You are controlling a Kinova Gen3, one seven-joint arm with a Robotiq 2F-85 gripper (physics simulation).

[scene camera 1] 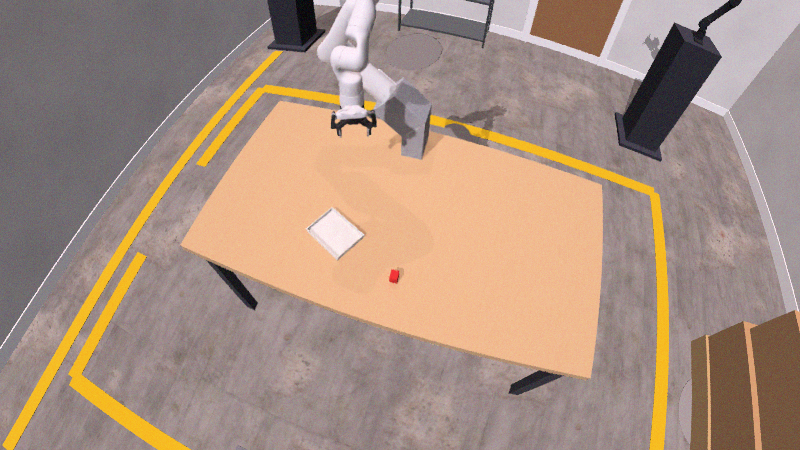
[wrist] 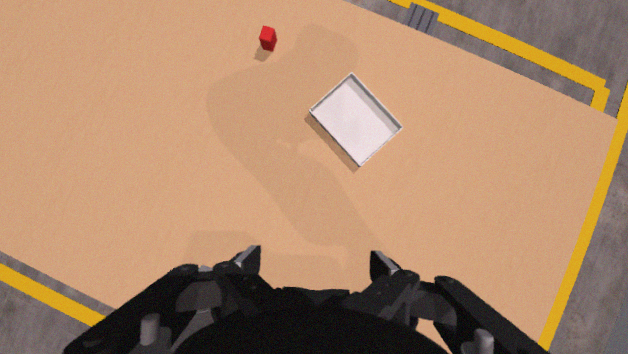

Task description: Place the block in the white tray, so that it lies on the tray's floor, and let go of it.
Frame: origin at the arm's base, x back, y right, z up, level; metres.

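Seen in the pictures: gripper, between the fingertips: [scene camera 1: 354,135] [wrist: 315,260]; arm's base, origin of its link: [scene camera 1: 387,93].
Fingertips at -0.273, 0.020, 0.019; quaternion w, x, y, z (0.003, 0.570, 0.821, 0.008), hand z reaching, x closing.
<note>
Pixels of each thing's top centre, then the offset from my fingertips to it, as dx, dy, dz. Level surfaces: height alone.
- small red block, centre of its top: [wrist: 266,33] [scene camera 1: 394,274] -0.315, -0.249, -0.251
- white tray, centre of its top: [wrist: 356,118] [scene camera 1: 334,231] -0.222, +0.005, -0.267
- wooden table, height of its surface: dz -0.287
A small red block [scene camera 1: 394,275] [wrist: 268,38] stands on the table near its front edge, apart from the tray. The white tray [scene camera 1: 335,233] [wrist: 355,120] is shallow, has low walls and holds no block; it lies turned at an angle on the table. In the wrist view the block is up and to the left of the tray. My gripper [scene camera 1: 355,133] [wrist: 315,260] is open and empty. It hangs high above the back part of the table, well behind the tray and the block.
The wooden table [scene camera 1: 503,235] [wrist: 100,150] carries a grey pedestal [scene camera 1: 415,128] at its back edge, just right of my gripper in the scene view. A dark column [scene camera 1: 665,89] stands on the floor behind at the right. Brown boxes [scene camera 1: 730,386] stand at the lower right, off the table.
</note>
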